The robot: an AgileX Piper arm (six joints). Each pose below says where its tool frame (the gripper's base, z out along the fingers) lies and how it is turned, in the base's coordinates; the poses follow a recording.
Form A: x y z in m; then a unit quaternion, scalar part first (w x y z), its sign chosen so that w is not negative.
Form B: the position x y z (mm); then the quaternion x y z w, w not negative. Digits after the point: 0 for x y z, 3 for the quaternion.
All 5 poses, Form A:
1: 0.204 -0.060 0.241 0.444 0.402 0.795 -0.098
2: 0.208 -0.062 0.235 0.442 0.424 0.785 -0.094
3: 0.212 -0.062 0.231 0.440 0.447 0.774 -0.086
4: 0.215 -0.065 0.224 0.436 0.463 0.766 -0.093
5: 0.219 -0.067 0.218 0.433 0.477 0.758 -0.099
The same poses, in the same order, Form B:
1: 204 -60 241 0.402 0.795 -0.098 0.444
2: 208 -62 235 0.424 0.785 -0.094 0.442
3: 212 -62 231 0.447 0.774 -0.086 0.440
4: 215 -65 224 0.463 0.766 -0.093 0.436
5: 219 -67 218 0.477 0.758 -0.099 0.433
